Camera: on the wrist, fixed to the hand. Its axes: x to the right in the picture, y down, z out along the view.
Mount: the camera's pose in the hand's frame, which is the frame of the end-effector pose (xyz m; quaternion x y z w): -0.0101 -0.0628 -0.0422 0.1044 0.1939 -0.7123 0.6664
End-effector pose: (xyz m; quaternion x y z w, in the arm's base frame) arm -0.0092 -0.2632 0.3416 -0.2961 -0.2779 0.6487 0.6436
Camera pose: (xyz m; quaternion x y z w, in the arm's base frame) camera 0.0642 -0.2731 0.3602 -0.0580 -0.2036 -0.0545 0.9758
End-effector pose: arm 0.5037 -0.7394 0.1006 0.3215 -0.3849 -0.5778 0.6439
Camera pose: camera 0.5087 -0.7386 0.0244 0.6677 0.0370 -0.7412 0.0586
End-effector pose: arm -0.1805 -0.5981 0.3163 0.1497 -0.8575 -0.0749 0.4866
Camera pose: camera -0.1279 -0.6533 0.3126 0.7759 -0.3783 -0.2780 0.4215
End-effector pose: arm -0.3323 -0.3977 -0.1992 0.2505 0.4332 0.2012 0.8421
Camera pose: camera -0.3652 -0.4427 -0.2514 -0.0927 0.6514 -0.4624 0.5943
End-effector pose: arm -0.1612 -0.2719 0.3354 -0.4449 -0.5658 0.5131 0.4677
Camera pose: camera -0.1194 -0.2798 0.3988 0.0559 -0.5497 -0.0184 0.8333
